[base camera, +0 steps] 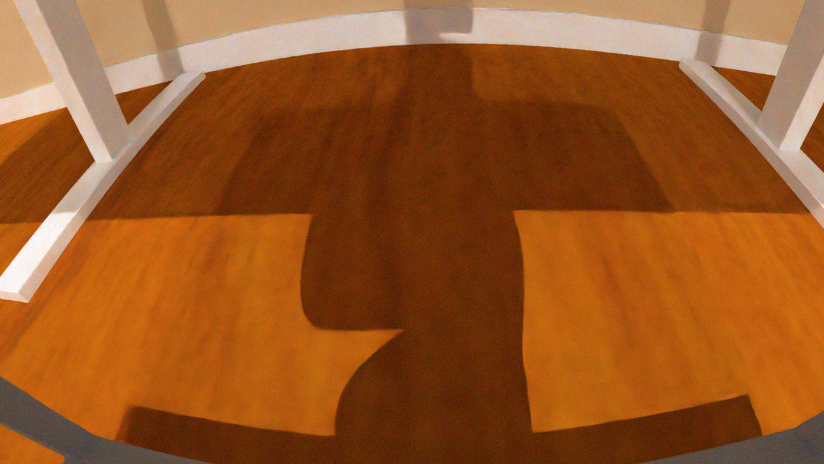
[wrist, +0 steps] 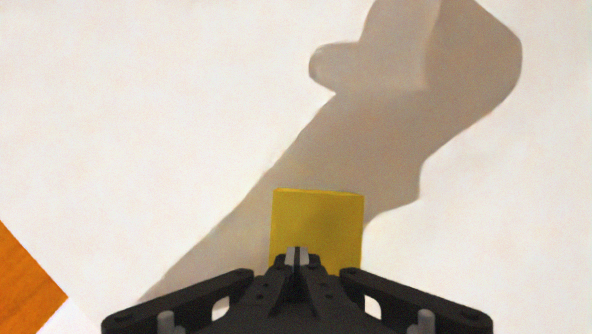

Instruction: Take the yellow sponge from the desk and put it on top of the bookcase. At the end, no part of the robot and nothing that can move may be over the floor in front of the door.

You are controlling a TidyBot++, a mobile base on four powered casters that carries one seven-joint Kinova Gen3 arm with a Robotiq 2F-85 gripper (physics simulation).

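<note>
A yellow sponge [wrist: 330,223] and a white desk [wrist: 147,147] are visible to me; the sponge is out of frame in the base camera view. My gripper [wrist: 297,261] is visible as well.
</note>
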